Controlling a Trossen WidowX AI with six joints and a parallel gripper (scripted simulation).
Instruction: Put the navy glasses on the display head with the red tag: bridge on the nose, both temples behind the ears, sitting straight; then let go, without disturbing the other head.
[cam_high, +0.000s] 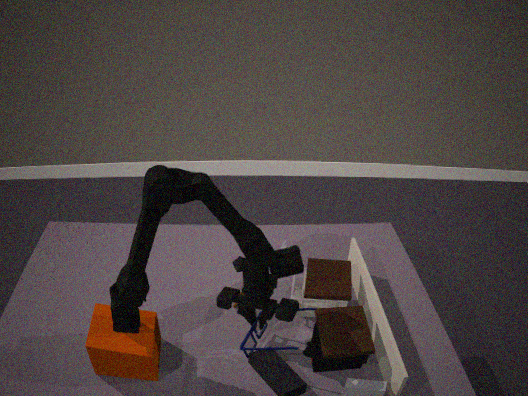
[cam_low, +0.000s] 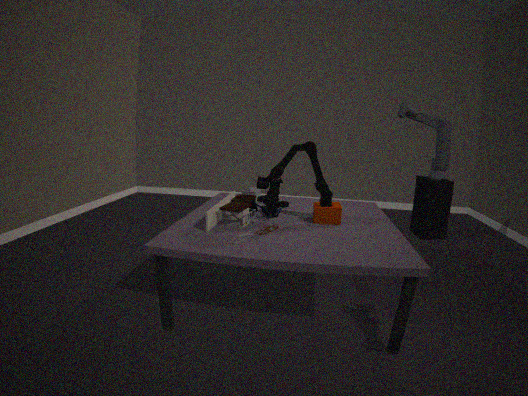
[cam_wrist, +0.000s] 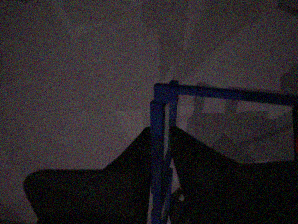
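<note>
Right now the dark flat object is 20 mm ahead of my gripper tip, 160 mm to the right of it and 20 mm below it. Round my gripper tip: pale upright panel: 300 mm ahead, 30 mm to the right, 20 mm above.
</note>
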